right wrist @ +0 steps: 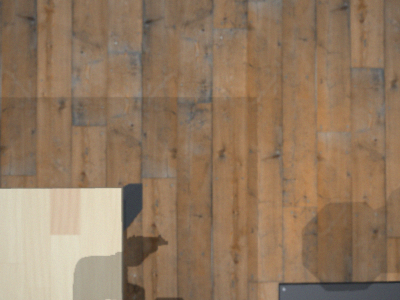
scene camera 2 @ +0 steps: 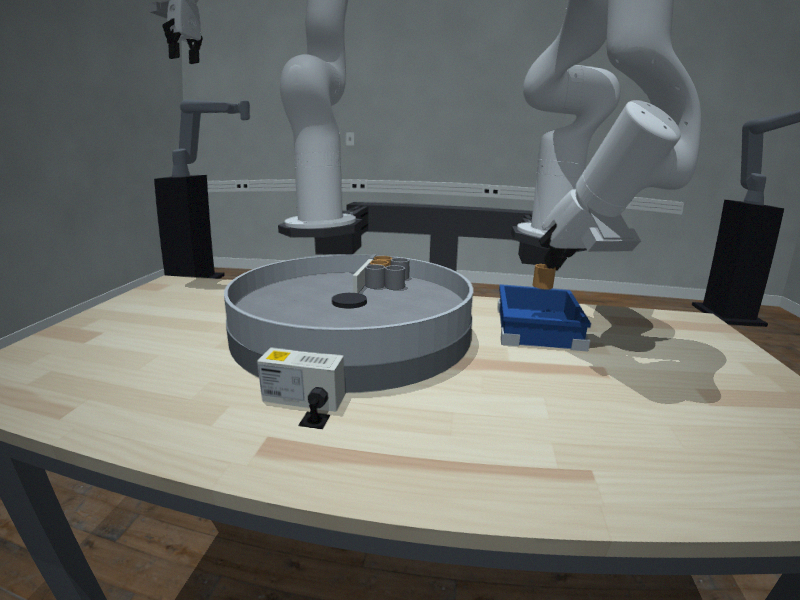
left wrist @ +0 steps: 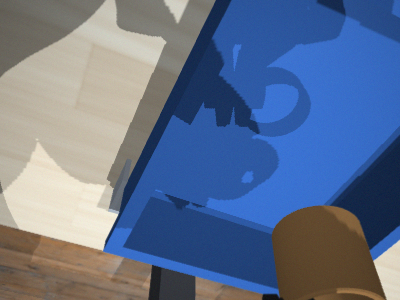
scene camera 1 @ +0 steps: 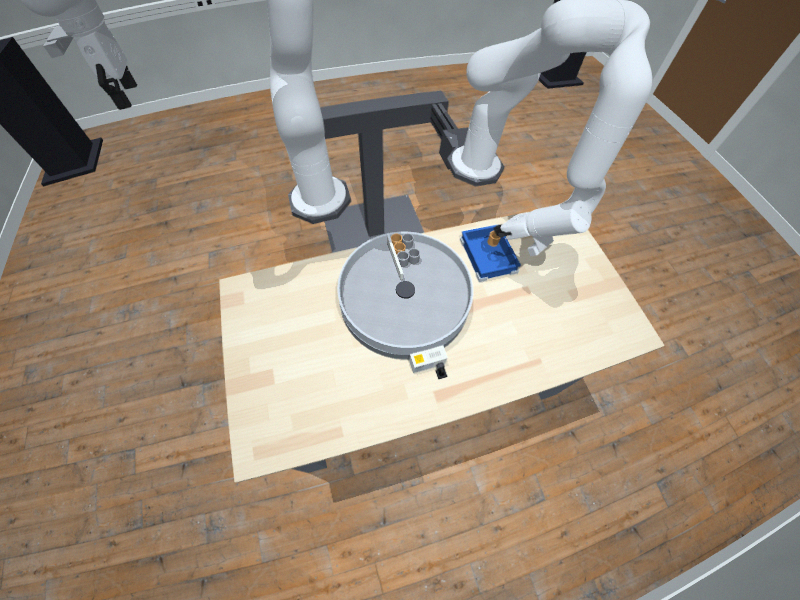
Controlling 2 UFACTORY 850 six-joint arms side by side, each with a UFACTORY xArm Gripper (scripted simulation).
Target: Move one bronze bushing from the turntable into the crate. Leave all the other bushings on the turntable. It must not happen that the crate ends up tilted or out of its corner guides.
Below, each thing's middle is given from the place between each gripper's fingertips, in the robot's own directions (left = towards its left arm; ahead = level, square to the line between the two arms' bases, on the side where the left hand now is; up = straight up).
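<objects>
My left hand (scene camera 2: 550, 264) is 11 cm above the blue crate (scene camera 2: 525, 305), and it's also 2 cm to the left of the crate and 1 cm short of it. There's a grey turntable (scene camera 1: 431, 300) too, 36 cm to the right of my left hand, 8 cm ahead of it and 8 cm below it.
For my right hand (scene camera 1: 128, 97), the grey turntable is 430 mm ahead of it, 580 mm to the left of it and 540 mm below it, and the blue crate is 360 mm ahead of that same right hand, 920 mm to the left of it and 570 mm below it.
</objects>
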